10 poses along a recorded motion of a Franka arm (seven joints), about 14 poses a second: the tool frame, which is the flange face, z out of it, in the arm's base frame.
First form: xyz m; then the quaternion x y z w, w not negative.
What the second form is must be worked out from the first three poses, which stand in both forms.
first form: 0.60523 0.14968 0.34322 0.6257 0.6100 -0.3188 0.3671
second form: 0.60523 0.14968 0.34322 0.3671 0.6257 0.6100 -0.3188
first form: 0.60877 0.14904 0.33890 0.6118 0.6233 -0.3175 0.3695
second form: 0.60877 0.14904 0.33890 0.3695 0.6118 0.6233 -0.3175
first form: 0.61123 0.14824 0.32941 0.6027 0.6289 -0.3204 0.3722
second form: 0.61123 0.14824 0.32941 0.3722 0.6027 0.6289 -0.3204
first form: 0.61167 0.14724 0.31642 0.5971 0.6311 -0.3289 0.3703
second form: 0.61167 0.14724 0.31642 0.3703 0.5971 0.6311 -0.3289
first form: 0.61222 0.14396 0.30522 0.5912 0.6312 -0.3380 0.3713
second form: 0.61222 0.14396 0.30522 0.3713 0.5912 0.6312 -0.3380
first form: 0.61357 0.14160 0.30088 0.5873 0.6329 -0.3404 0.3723
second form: 0.61357 0.14160 0.30088 0.3723 0.5873 0.6329 -0.3404
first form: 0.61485 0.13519 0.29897 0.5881 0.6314 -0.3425 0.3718
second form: 0.61485 0.13519 0.29897 0.3718 0.5881 0.6314 -0.3425
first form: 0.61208 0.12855 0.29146 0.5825 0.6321 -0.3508 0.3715
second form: 0.61208 0.12855 0.29146 0.3715 0.5825 0.6321 -0.3508
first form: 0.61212 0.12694 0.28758 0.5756 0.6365 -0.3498 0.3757
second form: 0.61212 0.12694 0.28758 0.3757 0.5756 0.6365 -0.3498
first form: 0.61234 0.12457 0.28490 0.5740 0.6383 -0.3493 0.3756
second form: 0.61234 0.12457 0.28490 0.3756 0.5740 0.6383 -0.3493
